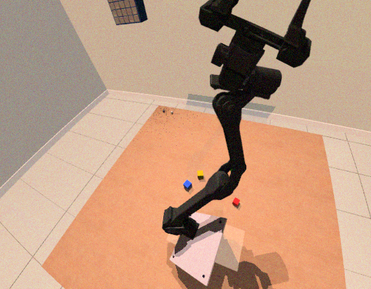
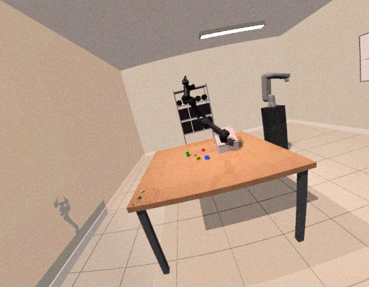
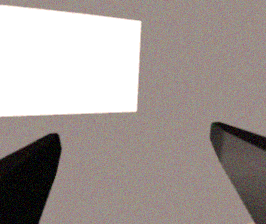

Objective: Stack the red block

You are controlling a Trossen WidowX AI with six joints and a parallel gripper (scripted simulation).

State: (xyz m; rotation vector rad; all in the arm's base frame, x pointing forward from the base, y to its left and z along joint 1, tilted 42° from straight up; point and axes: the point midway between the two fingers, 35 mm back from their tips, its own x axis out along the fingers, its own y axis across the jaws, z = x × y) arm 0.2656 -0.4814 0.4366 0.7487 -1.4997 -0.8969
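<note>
The red block is 790 mm below my gripper tip, 60 mm to the right of it and 10 mm behind it. Round my gripper tip: yellow block: 790 mm below, 170 mm to the left, 60 mm ahead; green block: 770 mm below, 170 mm ahead, 10 mm to the left; purple block: 800 mm below, 80 mm ahead, 70 mm to the left.
</note>
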